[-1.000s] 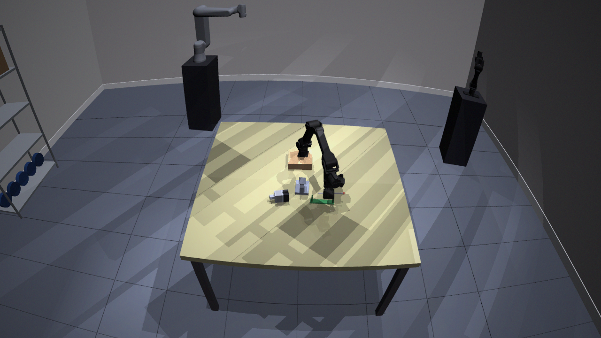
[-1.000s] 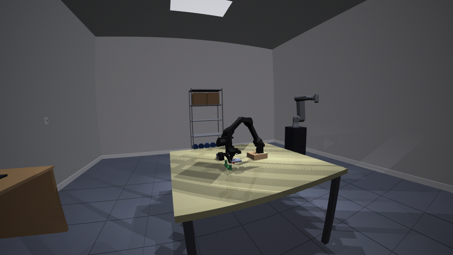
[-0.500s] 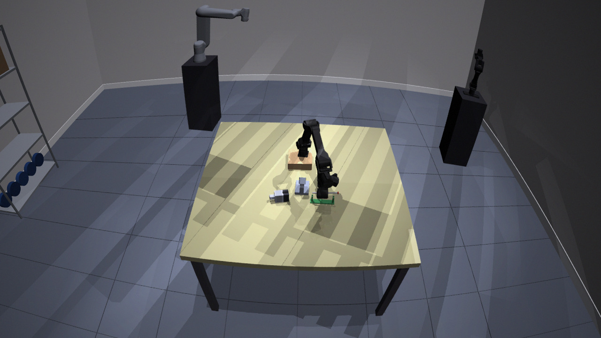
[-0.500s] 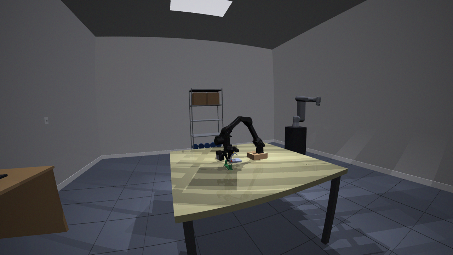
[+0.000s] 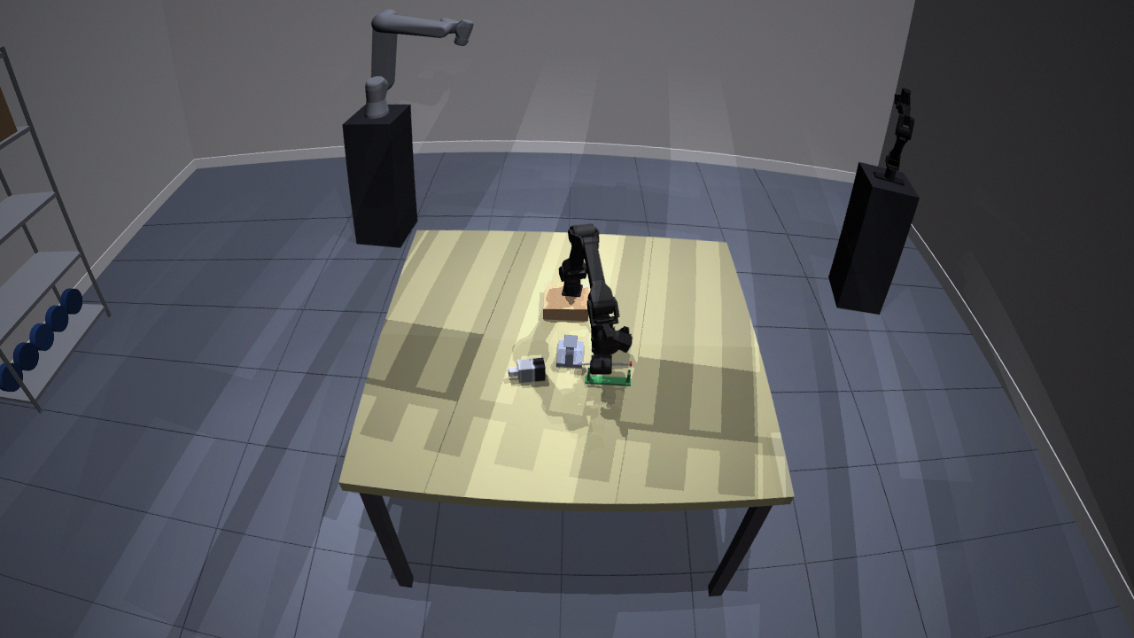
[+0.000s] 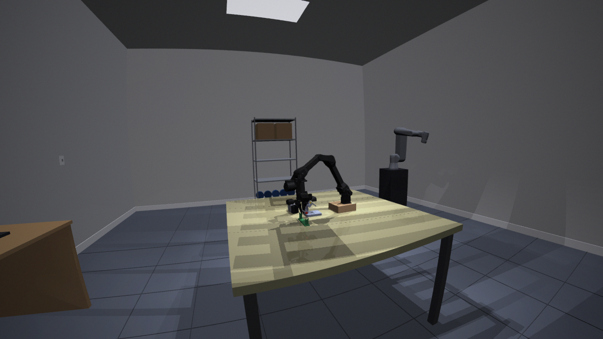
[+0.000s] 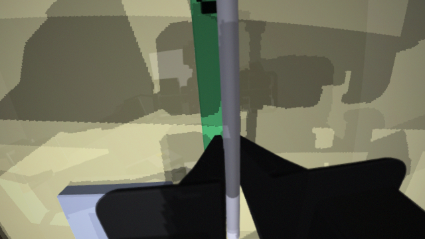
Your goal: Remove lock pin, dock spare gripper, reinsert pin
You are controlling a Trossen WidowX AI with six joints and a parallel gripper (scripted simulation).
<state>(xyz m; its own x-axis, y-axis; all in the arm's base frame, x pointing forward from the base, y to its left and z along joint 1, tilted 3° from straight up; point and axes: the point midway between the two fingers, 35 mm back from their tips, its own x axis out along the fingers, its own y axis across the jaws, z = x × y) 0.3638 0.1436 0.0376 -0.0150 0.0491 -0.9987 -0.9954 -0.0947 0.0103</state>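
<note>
Right now the green rack is 3 cm below my gripper tip and 2 cm to the left of it. The rest, counted from my gripper tip: mount: 11 cm to the right, 8 cm behind; spare gripper: 23 cm to the right, 3 cm ahead, 2 cm below.
</note>
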